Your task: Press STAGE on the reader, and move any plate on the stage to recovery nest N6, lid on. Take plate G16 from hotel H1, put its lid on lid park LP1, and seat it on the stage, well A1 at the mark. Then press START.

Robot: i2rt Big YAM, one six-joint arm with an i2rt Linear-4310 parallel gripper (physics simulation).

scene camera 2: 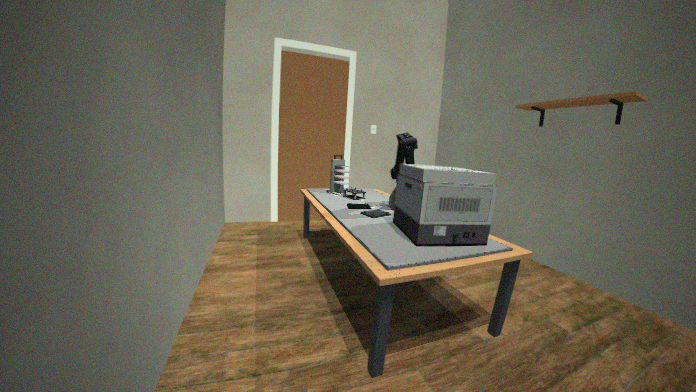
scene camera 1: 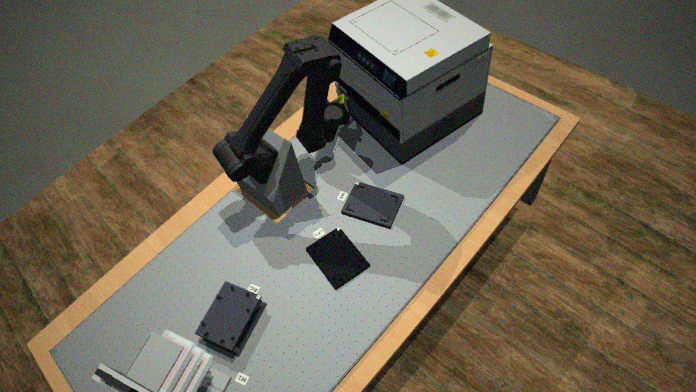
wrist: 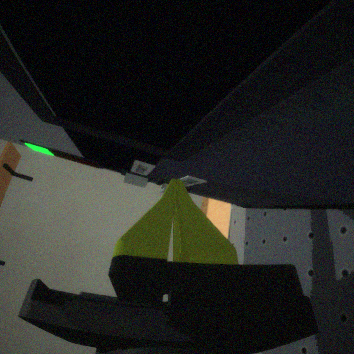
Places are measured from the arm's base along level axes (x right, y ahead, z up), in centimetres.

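Pixels of known places: gripper, fingertip midpoint: (scene camera 1: 342, 94) (wrist: 175, 184); arm's base, origin of the base link: (scene camera 1: 263, 160).
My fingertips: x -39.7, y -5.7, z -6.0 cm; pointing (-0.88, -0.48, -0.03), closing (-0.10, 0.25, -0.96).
For each thing: its top centre in the pictures, then the offset to it from my fingertips. "*": a spot on its surface instead.
- reader, middle of its top: (scene camera 1: 407, 27) (scene camera 2: 443, 168) dx -15.4, dy +17.0, dz +25.8 cm
- tilted label, surface spot: (wrist: 193, 181) * dx +0.0, dy +1.5, dz -0.8 cm
- button, middle of its top: (wrist: 125, 173) dx -0.8, dy -2.9, dz +3.5 cm
- Nest N6, middle of its top: (scene camera 1: 372, 202) (scene camera 2: 376, 211) dx +23.7, dy +34.9, dz -7.3 cm
- lid park LP1, middle of its top: (scene camera 1: 336, 254) (scene camera 2: 359, 204) dx +43.9, dy +39.3, dz -7.1 cm
- Hotel H1, surface spot: (scene camera 1: 155, 361) * dx +94.9, dy +38.4, dz +16.4 cm
My gripper (scene camera 1: 341, 96) (wrist: 175, 184) is shut and empty, its yellow-green fingertips close to the front of the reader (scene camera 1: 445, 105) (scene camera 2: 452, 175) (wrist: 285, 160). In the wrist view the tips overlap the right button area, beside a tilted label (wrist: 193, 181); contact cannot be told. Another button (wrist: 135, 179) with a label (wrist: 142, 167) is to the left. The label text is unreadable. No stage or plate on it shows. Nest N6 (scene camera 1: 372, 205) and lid park LP1 (scene camera 1: 338, 258) are dark pads. Hotel H1 (scene camera 1: 155, 361) (scene camera 2: 337, 175) holds plates at the far end; G16 cannot be identified.
The arm's base (scene camera 1: 280, 175) stands at the table edge beside the reader. A raised dark stand (scene camera 1: 230, 317) (scene camera 2: 354, 193) is between LP1 and the hotel. A green light (wrist: 39, 149) shows on the reader. A wall shelf (scene camera 2: 580, 102) hangs beyond the table.
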